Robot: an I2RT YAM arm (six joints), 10 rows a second.
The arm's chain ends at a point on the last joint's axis. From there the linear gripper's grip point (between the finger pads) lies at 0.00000 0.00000 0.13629 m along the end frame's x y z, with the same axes.
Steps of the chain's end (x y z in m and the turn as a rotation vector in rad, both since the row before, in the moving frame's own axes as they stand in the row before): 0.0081, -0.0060, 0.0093, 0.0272, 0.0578, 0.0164; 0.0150, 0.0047, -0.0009, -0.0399, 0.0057, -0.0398; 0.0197, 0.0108, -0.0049, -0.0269, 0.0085, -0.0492; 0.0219, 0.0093, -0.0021, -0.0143, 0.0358, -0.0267; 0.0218, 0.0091, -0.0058, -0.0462, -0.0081, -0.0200; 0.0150, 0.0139, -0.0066, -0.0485, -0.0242, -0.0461; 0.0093, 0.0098, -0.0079, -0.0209, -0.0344, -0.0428; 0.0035, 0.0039, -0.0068, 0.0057, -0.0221, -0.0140; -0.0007, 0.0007, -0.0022, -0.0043, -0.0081, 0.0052
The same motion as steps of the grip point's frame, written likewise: 0.0160, -0.0096, 0.0090, 0.0272, 0.0578, 0.0164; 0.0159, 0.0101, -0.0010, -0.0399, 0.0057, -0.0398; 0.0209, 0.0144, -0.0050, -0.0269, 0.0085, -0.0492; 0.0268, 0.0112, -0.0022, -0.0143, 0.0358, -0.0267; 0.0208, 0.0154, -0.0059, -0.0462, -0.0081, -0.0200; 0.0119, 0.0206, -0.0068, -0.0485, -0.0242, -0.0461; 0.0047, 0.0127, -0.0080, -0.0209, -0.0344, -0.0428; 0.0005, 0.0031, -0.0068, 0.0057, -0.0221, -0.0140; -0.0018, 0.0013, -0.0022, -0.0043, -0.0081, 0.0052
